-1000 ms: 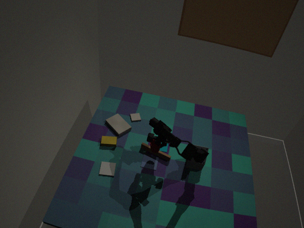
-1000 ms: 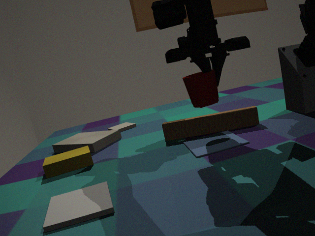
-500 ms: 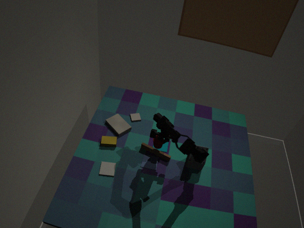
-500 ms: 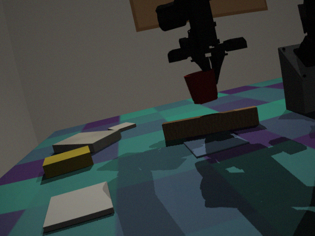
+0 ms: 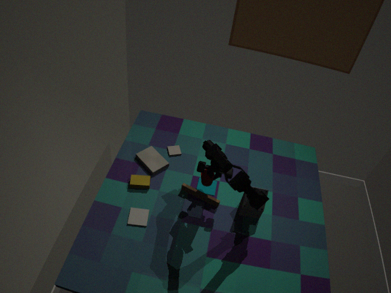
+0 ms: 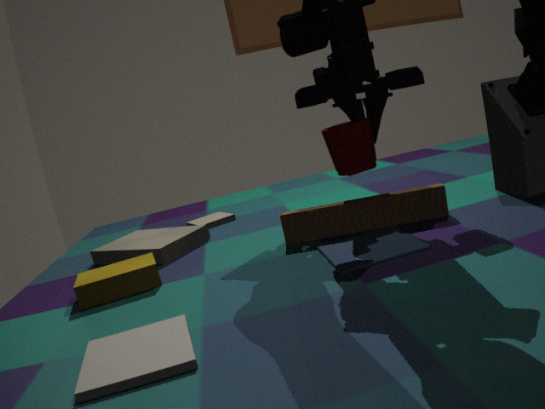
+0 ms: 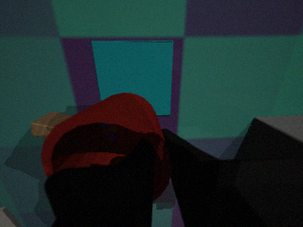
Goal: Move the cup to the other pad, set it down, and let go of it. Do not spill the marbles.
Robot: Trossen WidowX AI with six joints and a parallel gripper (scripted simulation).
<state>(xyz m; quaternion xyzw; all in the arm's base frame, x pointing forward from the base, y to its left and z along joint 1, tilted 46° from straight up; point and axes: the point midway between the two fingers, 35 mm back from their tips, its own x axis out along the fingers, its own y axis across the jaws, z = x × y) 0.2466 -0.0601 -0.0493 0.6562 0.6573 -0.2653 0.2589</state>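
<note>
My gripper tip is now 10 cm above the wooden bar, 6 cm to the right of it and 5 cm short of it. Round my gripper tip: pale blue pad: 14 cm to the left, 12 cm below, 7 cm ahead; cup: 3 cm ahead; grey slab: 38 cm ahead, 13 cm to the right, 10 cm below.
</note>
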